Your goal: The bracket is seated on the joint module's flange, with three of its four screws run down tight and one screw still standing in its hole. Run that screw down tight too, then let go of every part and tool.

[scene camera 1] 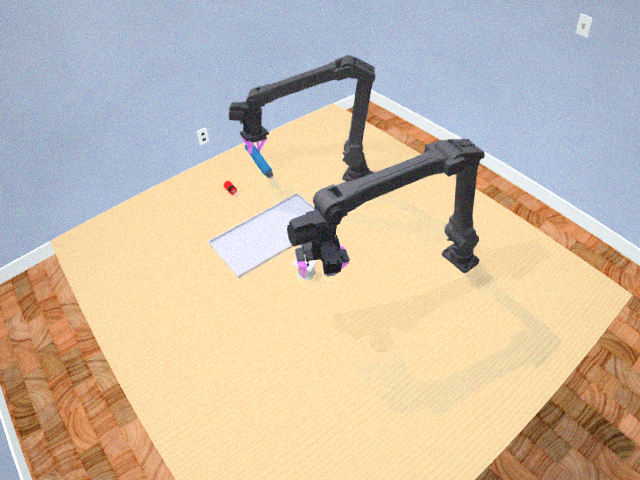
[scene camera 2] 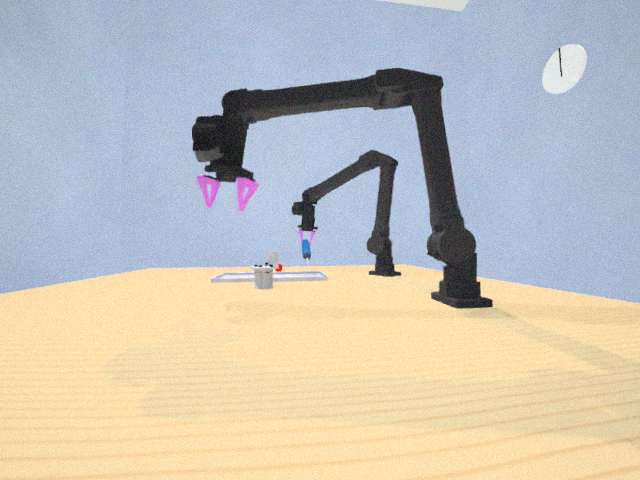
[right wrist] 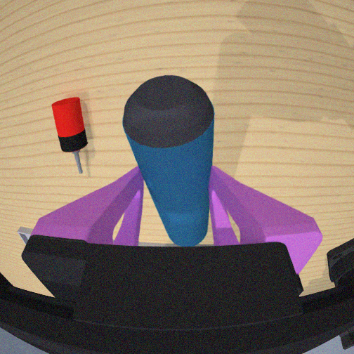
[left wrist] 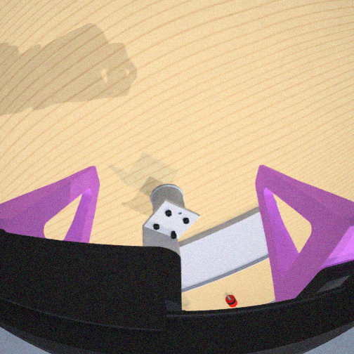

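Where they show: left gripper, fingertip midpoint: [scene camera 1: 319, 274] [scene camera 2: 224, 209]; right gripper, fingertip midpoint: [scene camera 1: 254, 152] [scene camera 2: 305, 245]; left arm's base, origin of the base link: [scene camera 1: 460, 258] [scene camera 2: 459, 302]; right arm's base, origin of the base link: [scene camera 1: 358, 177] [scene camera 2: 384, 275].
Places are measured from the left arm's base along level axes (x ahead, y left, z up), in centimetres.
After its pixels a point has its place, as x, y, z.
The pale bracket [scene camera 2: 272, 258] {44.5, -30.0, 9.0} [left wrist: 166, 221] sits on the grey joint module [scene camera 1: 306, 275] {48.7, -26.5, 2.0} [scene camera 2: 263, 279] {46.8, -26.1, 2.9} [left wrist: 167, 194], which stands upright on the table. Several black screw heads show in the bracket plate; I cannot tell clearly which one stands higher. My left gripper [scene camera 1: 323, 262] {54.4, -9.9, 22.1} [scene camera 2: 225, 208] {54.4, -9.9, 22.1} [left wrist: 177, 174] is open and empty, high above the table, and its arm hides much of the bracket in scene camera 1. My right gripper [scene camera 1: 254, 148] {32.4, -86.1, 13.1} [scene camera 2: 306, 240] {32.4, -86.1, 13.1} [right wrist: 175, 175] is shut on the handle of the blue screwdriver [scene camera 1: 261, 162] {32.9, -79.9, 11.5} [scene camera 2: 306, 249] {32.2, -78.5, 11.0} [right wrist: 175, 192], held tilted above the table with its shaft down.
A shallow grey tray [scene camera 1: 253, 240] {53.8, -53.7, 0.4} [scene camera 2: 222, 279] {63.2, -41.6, 1.2} [left wrist: 222, 252] lies beside the module. A small red and black screwdriver [scene camera 1: 230, 187] {46.8, -83.6, 3.3} [scene camera 2: 279, 267] {45.7, -82.5, 2.0} [left wrist: 231, 300] [right wrist: 69, 117] lies on the table beyond the tray, near the blue screwdriver. The left forearm reaches over the tray's corner in scene camera 1.
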